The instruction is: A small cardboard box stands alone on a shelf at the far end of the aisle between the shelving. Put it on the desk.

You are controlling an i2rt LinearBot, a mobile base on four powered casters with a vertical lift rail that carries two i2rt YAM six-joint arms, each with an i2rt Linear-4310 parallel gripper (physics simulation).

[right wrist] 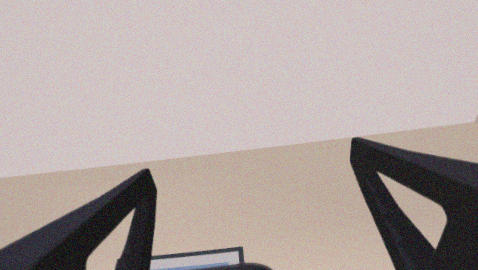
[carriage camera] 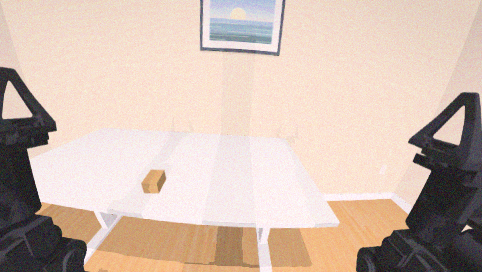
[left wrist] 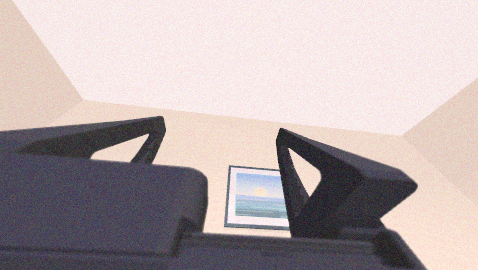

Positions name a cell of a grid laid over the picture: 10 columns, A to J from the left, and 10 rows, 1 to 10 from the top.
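Observation:
Visible here: a white desk (carriage camera: E7) and a framed sunset picture (left wrist: F8), together with my left gripper (left wrist: E5) and my right gripper (right wrist: F7).

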